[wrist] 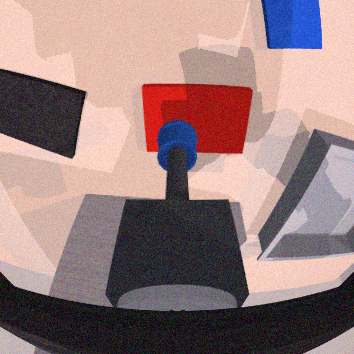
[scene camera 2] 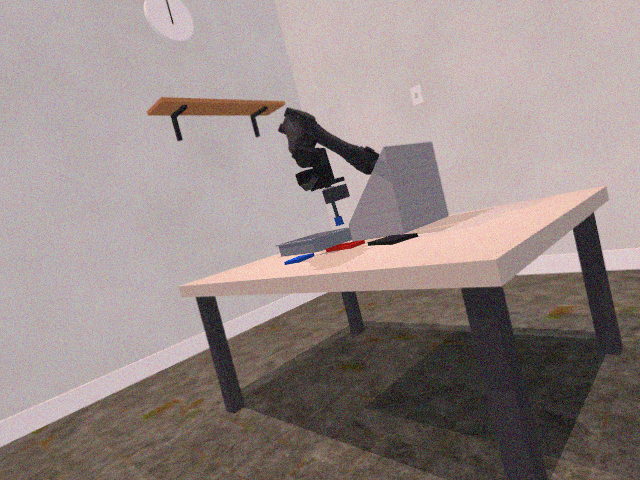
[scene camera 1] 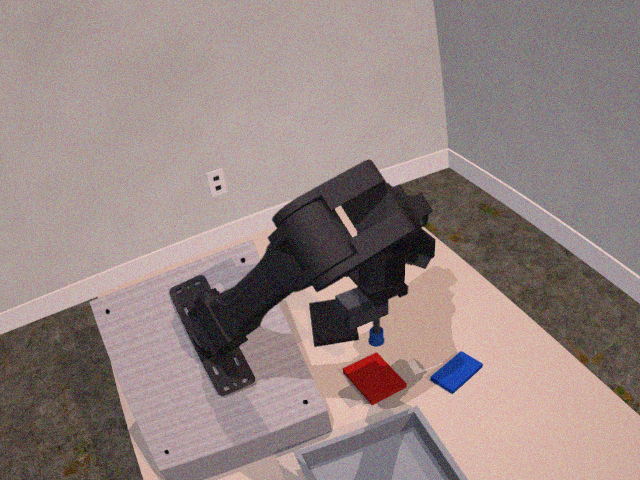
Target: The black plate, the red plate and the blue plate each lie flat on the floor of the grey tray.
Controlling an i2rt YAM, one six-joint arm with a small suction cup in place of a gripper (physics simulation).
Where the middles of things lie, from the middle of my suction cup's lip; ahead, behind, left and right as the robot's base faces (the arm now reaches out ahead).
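Red plate (scene camera 1: 372, 376): from my suction cup, 20 mm to the right, 20 mm behind, 80 mm below. Blue plate (scene camera 1: 456, 372): from my suction cup, 110 mm ahead, 110 mm to the right, 80 mm below. Grey tray (scene camera 1: 407, 438): from my suction cup, 270 mm to the right, 140 mm behind, 70 mm below. Going by their middles, of the things named here, grey tray farthest from my suction cup.
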